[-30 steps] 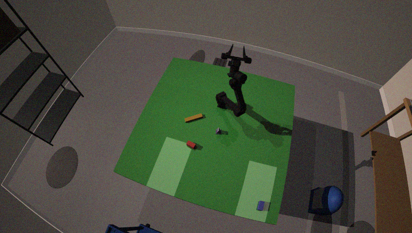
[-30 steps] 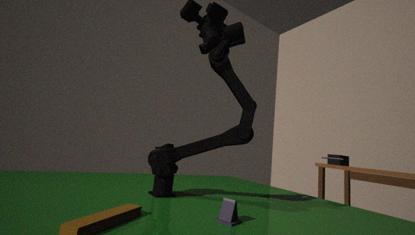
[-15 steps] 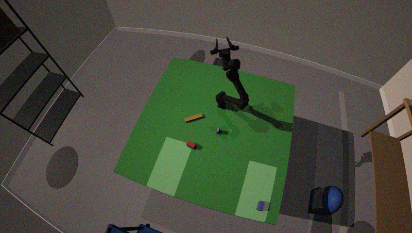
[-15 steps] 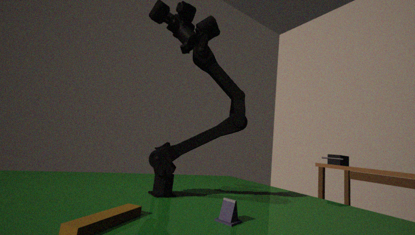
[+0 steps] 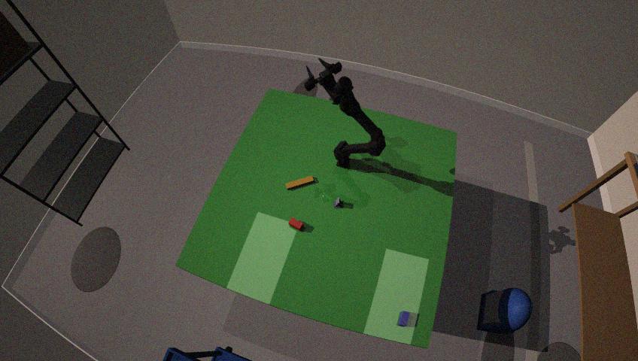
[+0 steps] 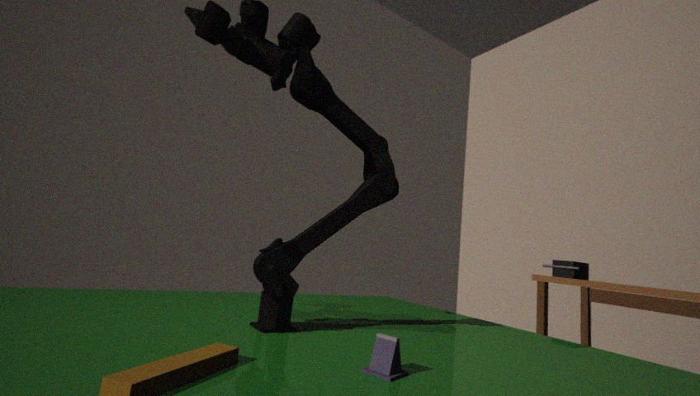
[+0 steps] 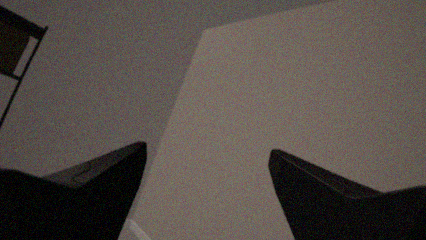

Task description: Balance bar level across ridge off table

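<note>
Right now the orange bar is 31 cm ahead of my gripper tip, 1 cm to the left of it and 56 cm below it. Round my gripper tip: red block: 54 cm ahead, 7 cm to the left, 55 cm below; purple block: 85 cm ahead, 70 cm to the left, 55 cm below.
</note>
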